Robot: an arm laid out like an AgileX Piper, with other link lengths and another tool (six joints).
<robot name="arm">
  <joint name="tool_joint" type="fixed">
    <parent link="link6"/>
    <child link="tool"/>
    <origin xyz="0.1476 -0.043 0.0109" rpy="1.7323 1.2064 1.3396"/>
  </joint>
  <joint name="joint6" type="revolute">
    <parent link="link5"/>
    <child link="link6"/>
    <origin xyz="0.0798 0 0.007" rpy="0 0 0"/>
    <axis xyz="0.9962 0 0.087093"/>
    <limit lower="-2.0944" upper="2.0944"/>
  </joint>
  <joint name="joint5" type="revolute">
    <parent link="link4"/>
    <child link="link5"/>
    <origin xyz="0 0 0" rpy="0 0 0"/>
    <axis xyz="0 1 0"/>
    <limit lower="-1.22" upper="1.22"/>
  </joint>
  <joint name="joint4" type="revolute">
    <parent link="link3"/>
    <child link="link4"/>
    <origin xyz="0.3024 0 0.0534" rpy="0 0 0"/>
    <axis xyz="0.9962 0 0.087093"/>
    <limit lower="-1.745" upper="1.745"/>
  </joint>
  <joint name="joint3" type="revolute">
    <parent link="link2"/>
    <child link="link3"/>
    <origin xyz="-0.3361 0 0.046" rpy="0 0 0"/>
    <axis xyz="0 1 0"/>
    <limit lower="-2.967" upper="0"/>
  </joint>
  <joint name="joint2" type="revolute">
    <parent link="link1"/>
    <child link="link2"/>
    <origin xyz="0 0 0" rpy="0 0 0"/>
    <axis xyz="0 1 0"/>
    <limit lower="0" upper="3.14"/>
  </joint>
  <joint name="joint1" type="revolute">
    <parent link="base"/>
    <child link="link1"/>
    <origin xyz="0 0 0.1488" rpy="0 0 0"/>
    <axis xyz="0 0 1"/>
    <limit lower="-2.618" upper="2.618"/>
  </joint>
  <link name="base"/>
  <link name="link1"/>
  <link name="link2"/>
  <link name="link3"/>
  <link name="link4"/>
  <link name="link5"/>
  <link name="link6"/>
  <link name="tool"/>
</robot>
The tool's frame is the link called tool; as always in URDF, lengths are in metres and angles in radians.
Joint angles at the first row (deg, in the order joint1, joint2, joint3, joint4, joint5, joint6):
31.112, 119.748, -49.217, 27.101, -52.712, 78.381
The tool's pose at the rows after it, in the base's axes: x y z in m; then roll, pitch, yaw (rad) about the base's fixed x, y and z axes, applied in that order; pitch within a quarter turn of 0, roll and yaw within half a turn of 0:
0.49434 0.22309 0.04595 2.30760 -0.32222 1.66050
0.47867 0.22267 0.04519 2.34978 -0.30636 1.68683
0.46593 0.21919 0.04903 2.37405 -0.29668 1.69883
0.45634 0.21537 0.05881 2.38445 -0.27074 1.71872
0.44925 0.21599 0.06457 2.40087 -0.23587 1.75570
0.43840 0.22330 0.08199 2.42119 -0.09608 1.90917
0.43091 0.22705 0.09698 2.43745 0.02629 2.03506
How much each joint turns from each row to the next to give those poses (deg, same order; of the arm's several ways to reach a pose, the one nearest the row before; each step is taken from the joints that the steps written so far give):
0.572, -2.063, 2.463, -1.433, 2.751, 0.057
0.001, -2.291, 2.292, -1.947, 2.692, -0.058
0.001, -2.464, 2.121, -0.744, 1.833, -0.344
-0.001, -2.980, 1.605, -0.231, 2.120, -2.004
0.000, -2.063, 0.629, -1.202, 2.694, -2.121
-0.001, -4.238, 0.113, -5.788, 6.475, -7.104
0.000, -3.210, 0.003, -5.100, 4.638, -5.499

